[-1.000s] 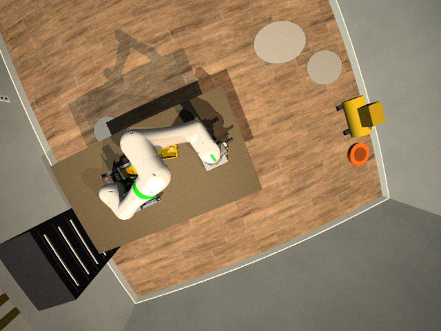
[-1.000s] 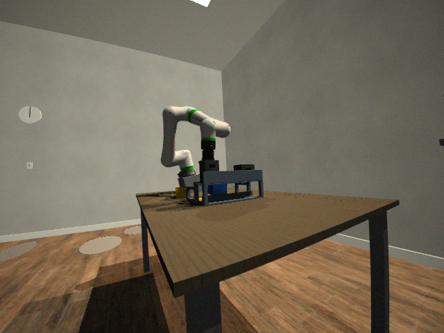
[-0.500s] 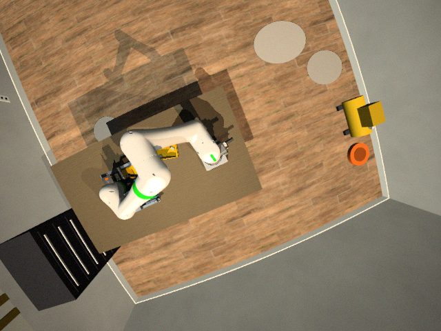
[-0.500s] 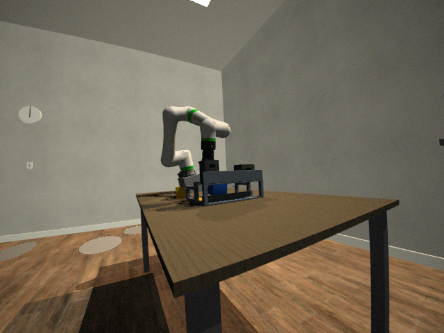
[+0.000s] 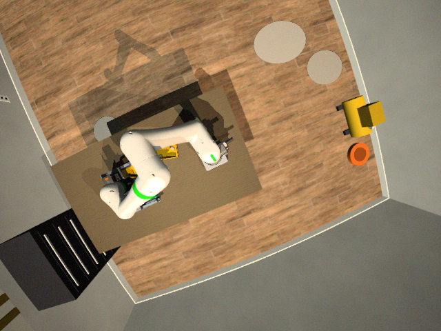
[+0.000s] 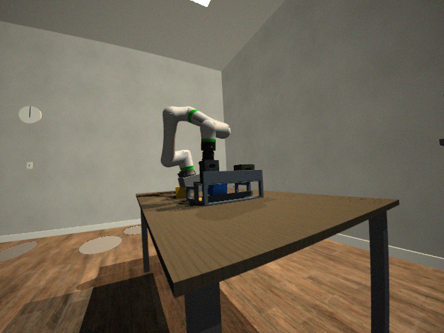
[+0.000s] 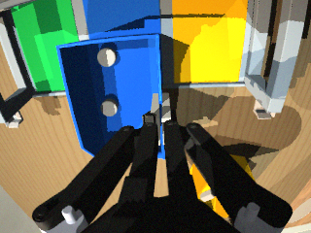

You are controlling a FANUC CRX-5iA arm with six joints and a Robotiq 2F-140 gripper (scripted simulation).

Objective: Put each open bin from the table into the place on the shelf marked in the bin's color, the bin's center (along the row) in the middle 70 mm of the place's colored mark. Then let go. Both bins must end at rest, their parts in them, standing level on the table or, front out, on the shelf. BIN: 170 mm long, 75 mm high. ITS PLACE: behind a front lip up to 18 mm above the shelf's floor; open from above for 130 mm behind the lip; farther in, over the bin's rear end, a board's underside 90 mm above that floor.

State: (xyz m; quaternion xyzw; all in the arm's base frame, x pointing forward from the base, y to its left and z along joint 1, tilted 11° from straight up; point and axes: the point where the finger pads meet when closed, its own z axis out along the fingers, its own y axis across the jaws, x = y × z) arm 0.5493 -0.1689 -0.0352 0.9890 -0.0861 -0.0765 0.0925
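Right now my hand is 5 cm to the right of the blue bin and 4 cm above it. From my hand the other things lie so: blue mark 9 cm ahead, 3 cm to the left, 9 cm below; then green mark 11 cm ahead, 14 cm to the left, 9 cm below; then yellow mark 8 cm ahead, 8 cm to the right, 9 cm below.
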